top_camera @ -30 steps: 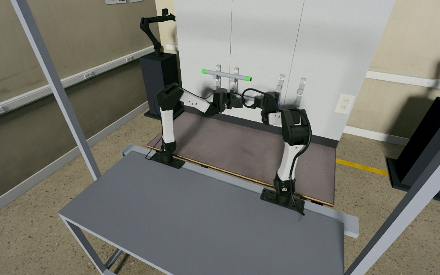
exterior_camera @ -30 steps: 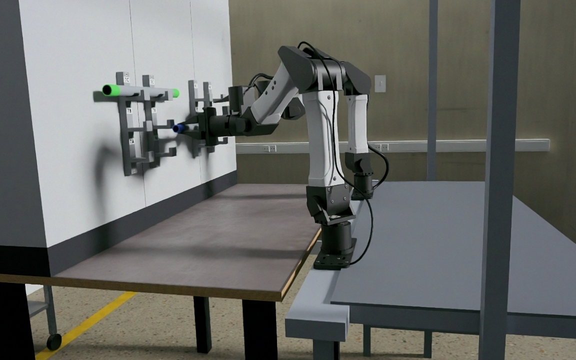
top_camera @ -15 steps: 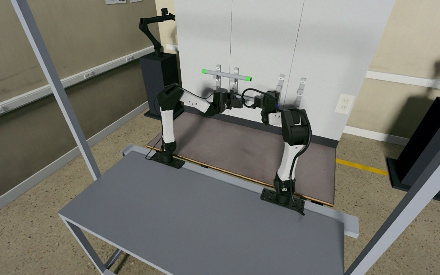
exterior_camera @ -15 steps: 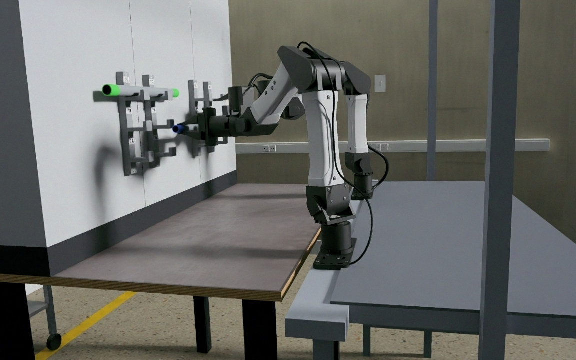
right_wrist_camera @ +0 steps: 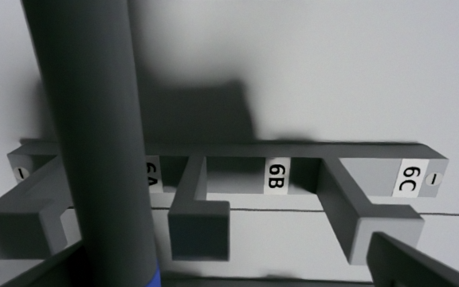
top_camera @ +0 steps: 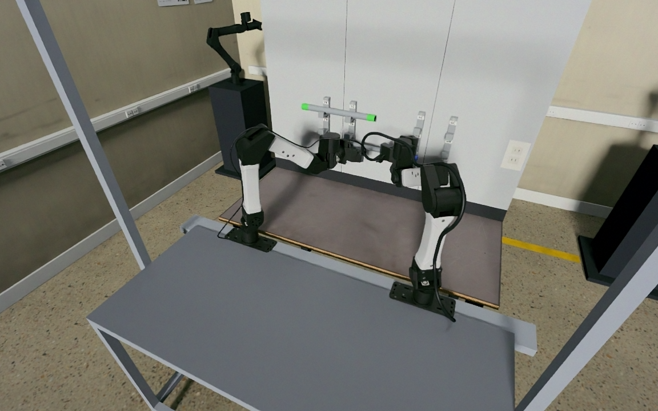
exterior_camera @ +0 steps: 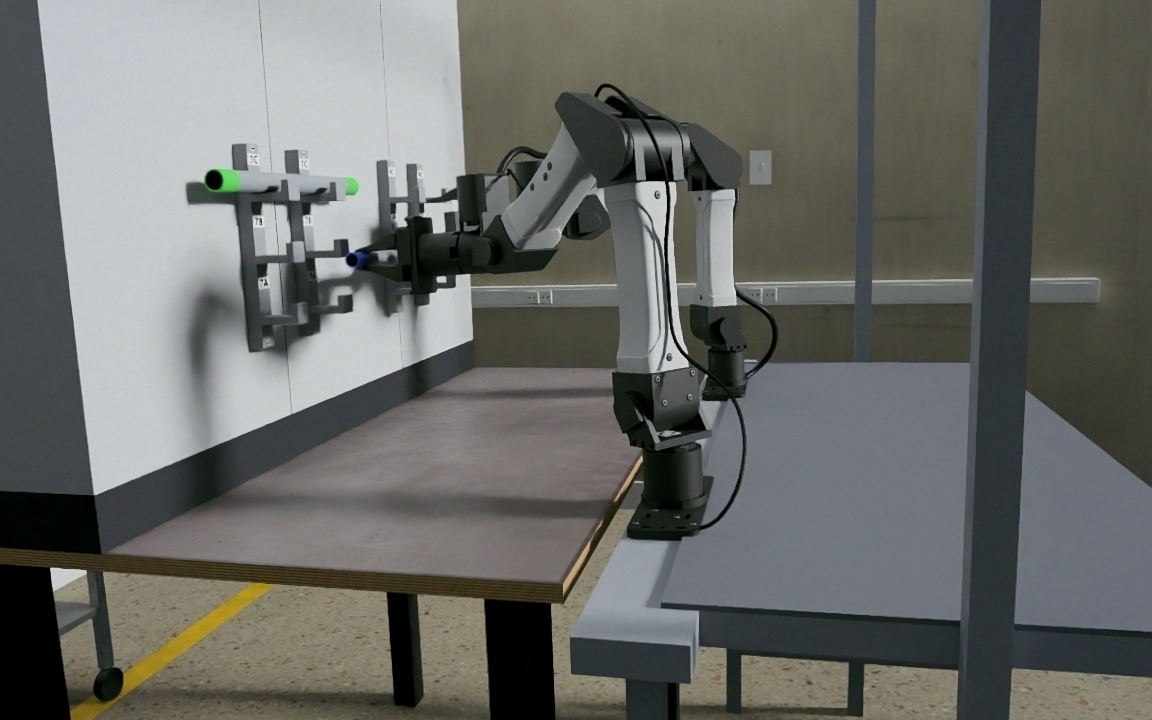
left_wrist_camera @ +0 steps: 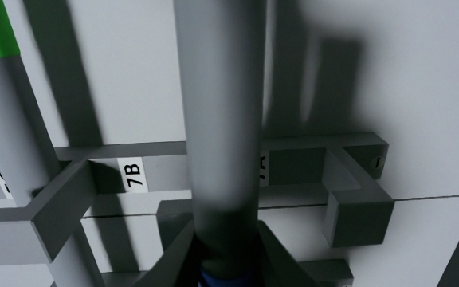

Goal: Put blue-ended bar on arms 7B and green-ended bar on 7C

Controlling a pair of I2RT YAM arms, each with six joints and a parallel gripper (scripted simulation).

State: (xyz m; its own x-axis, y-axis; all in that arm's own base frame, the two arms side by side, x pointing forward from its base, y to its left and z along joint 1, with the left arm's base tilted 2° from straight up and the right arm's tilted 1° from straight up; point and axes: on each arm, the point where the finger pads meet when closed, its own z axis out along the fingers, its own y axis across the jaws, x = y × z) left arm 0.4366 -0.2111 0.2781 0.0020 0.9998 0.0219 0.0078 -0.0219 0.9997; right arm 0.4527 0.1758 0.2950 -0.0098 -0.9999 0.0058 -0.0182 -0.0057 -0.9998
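Observation:
My left gripper is now 60 mm short of the green-ended bar, 70 mm to the right of it and 100 mm below it. The rest, counted from my left hand: blue-ended bar (130 mm to the right); white wall panel (210 mm ahead, 120 mm to the right, 190 mm above); wall socket plate (100 mm ahead, 630 mm to the right, 40 mm above).
Now: right hand 13 cm to the right of the blue-ended bar and 3 cm above it. The rest, counted from my right hand: white wall panel: 20 cm ahead, 16 cm above, 14 cm to the left; wall socket plate: 37 cm to the right, 10 cm ahead, 1 cm above; green-ended bar: 33 cm to the left, 7 cm above, 5 cm ahead.

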